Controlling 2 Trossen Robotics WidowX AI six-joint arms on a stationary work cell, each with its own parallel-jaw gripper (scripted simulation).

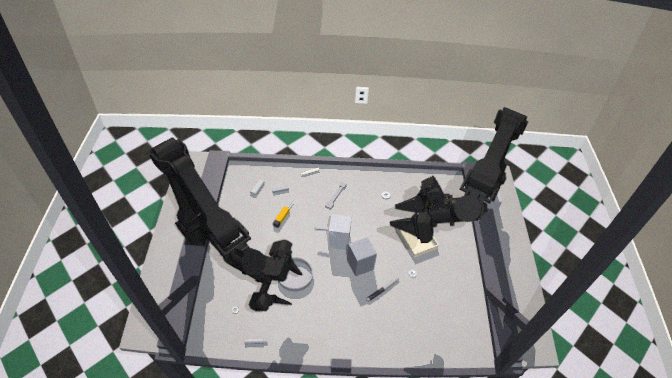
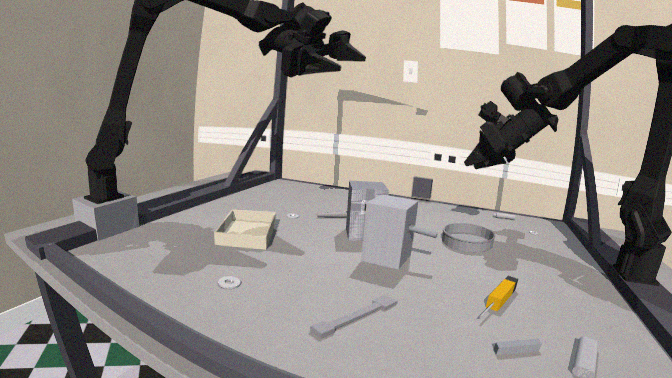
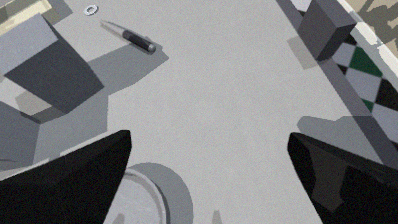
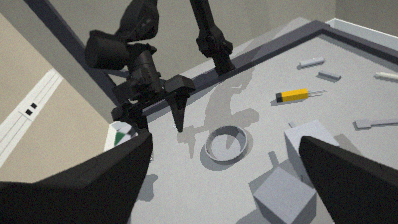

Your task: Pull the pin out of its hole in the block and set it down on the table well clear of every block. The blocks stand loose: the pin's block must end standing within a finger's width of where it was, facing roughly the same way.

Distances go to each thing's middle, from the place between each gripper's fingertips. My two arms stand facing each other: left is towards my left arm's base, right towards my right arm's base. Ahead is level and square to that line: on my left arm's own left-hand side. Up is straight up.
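With respect to the pale grey block [image 2: 387, 241], my left hand is 180 mm to the left of it, 210 mm short of it and 100 mm above it. Counted from my left hand: grey ring [image 2: 455, 235], 30 mm to the right, 100 mm ahead, 140 mm below; cream tray [image 2: 254, 224], 170 mm ahead, 420 mm to the right, 140 mm below.
Counted from my right hand: grey ring, 60 mm ahead, 270 mm to the left, 310 mm below; cream tray, 120 mm to the right, 130 mm ahead, 310 mm below; pale grey block, 130 mm to the left, 160 mm ahead, 270 mm below.
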